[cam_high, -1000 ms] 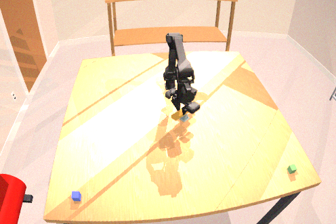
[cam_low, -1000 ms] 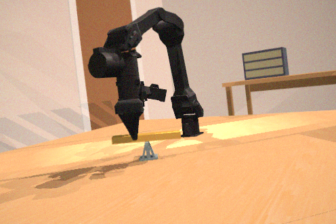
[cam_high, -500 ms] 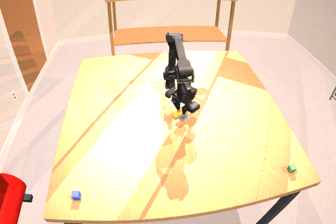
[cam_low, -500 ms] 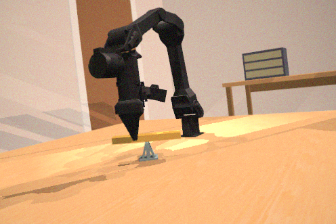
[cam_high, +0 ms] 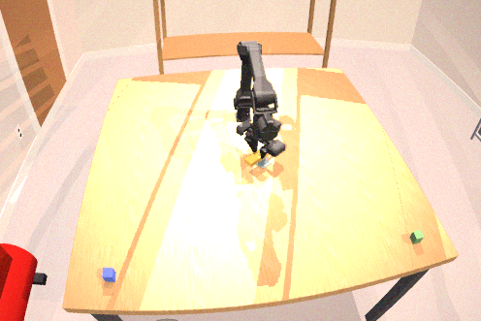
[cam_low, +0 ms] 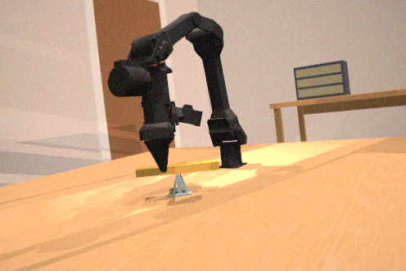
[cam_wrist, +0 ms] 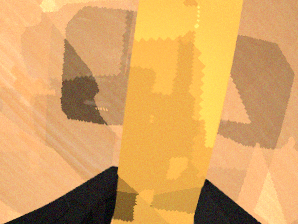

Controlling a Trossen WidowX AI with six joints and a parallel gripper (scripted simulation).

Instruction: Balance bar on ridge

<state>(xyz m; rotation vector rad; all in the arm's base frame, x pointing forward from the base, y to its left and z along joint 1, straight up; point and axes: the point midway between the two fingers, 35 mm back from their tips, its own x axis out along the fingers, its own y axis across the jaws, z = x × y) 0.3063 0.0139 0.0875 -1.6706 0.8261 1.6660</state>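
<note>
The yellow bar lies 2 cm behind my gripper tip and 2 cm to the left of it. From my gripper tip the other things lie so: green cube 43 cm ahead, 49 cm to the left, 4 cm below; blue cube 43 cm ahead, 51 cm to the right, 4 cm below.
</note>
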